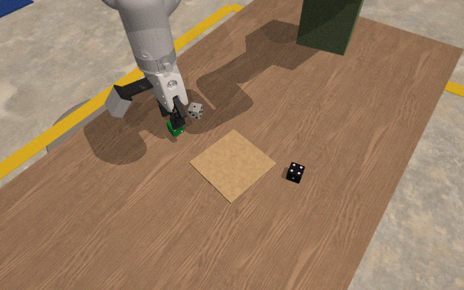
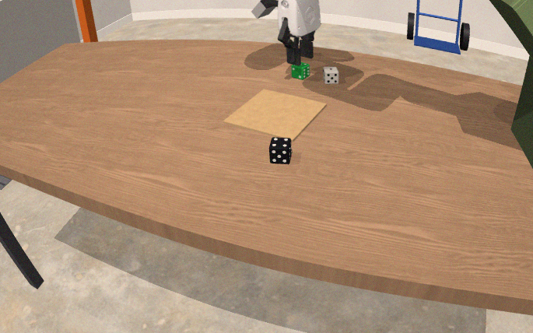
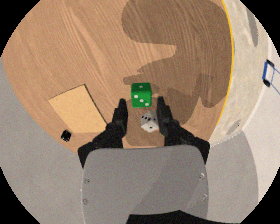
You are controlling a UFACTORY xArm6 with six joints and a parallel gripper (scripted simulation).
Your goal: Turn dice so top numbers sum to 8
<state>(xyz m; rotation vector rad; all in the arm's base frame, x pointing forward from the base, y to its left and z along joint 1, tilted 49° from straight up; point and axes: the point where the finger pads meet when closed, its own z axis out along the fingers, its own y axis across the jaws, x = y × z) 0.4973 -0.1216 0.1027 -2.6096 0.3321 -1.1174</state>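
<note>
Now: hand 4 cm above the green die. The rest, counted from my hand: tan mat 17 cm to the left, 6 cm below, 3 cm behind; white die 7 cm behind, 4 cm below, 1 cm to the right; black die 29 cm to the left, 10 cm behind, 4 cm below.
</note>
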